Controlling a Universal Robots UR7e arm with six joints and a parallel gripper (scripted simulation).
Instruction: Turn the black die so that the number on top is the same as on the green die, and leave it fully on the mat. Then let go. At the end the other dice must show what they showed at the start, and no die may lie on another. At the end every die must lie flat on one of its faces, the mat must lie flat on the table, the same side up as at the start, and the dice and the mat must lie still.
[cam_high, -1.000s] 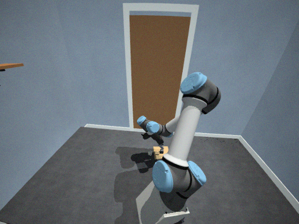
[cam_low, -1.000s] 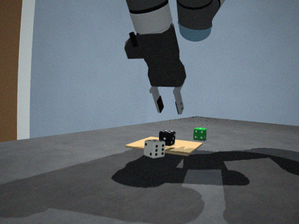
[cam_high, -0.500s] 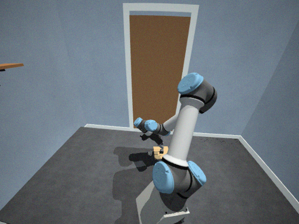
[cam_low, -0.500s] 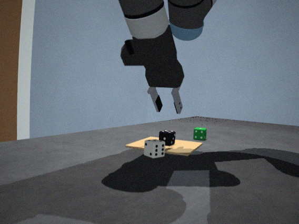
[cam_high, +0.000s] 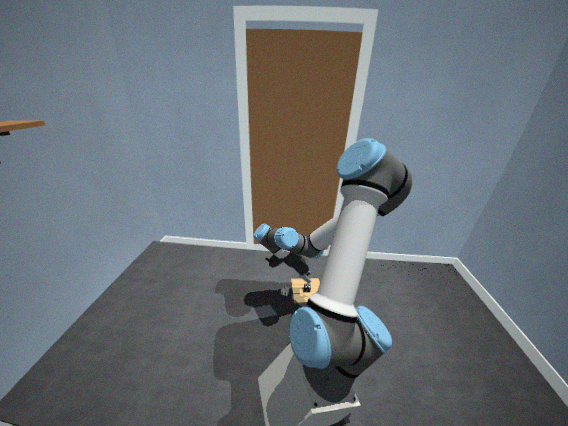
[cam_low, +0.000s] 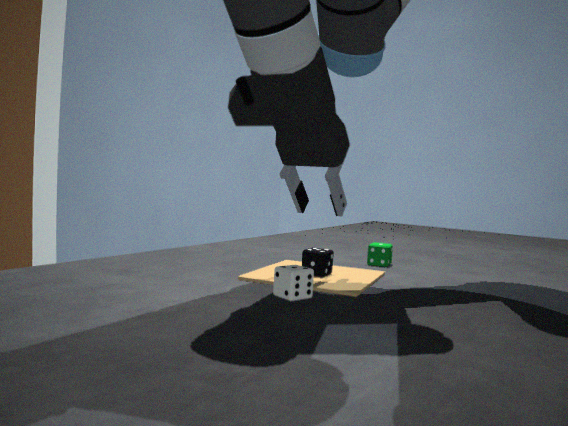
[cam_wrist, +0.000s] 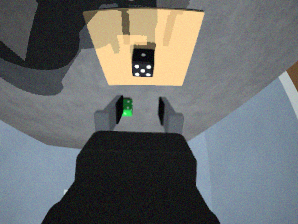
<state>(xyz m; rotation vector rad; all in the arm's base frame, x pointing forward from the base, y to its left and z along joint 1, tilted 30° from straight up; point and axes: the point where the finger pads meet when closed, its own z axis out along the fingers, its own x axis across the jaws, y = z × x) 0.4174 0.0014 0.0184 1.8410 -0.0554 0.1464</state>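
Right now my hand is 8 cm above the black die and 1 cm to the left of it. From my hand the other things lie so: white die (10 cm to the left, 8 cm below, 2 cm behind); then tan mat (9 cm below, 1 cm to the right); then green die (15 cm to the right, 8 cm below, 4 cm behind).
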